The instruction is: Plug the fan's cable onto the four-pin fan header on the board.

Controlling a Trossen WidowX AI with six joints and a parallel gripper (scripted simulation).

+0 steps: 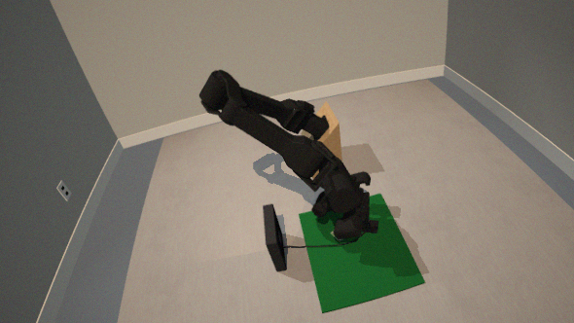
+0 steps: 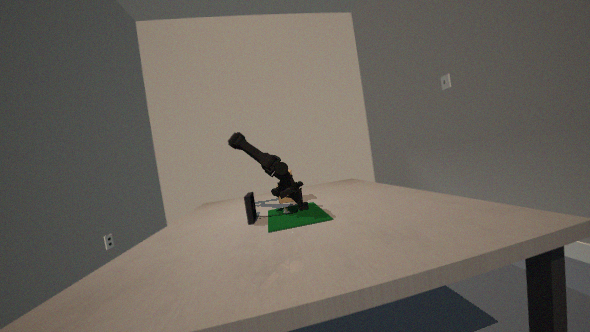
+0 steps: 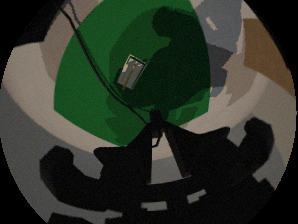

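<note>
The green board is 40 mm to the right of my gripper tip, 40 mm below it and 40 mm ahead of it. Round my gripper tip: black fan 220 mm to the right, 30 mm above, 10 mm ahead; four-pin fan header 70 mm to the right, 30 mm below, 10 mm behind; black plug 10 mm to the left.
</note>
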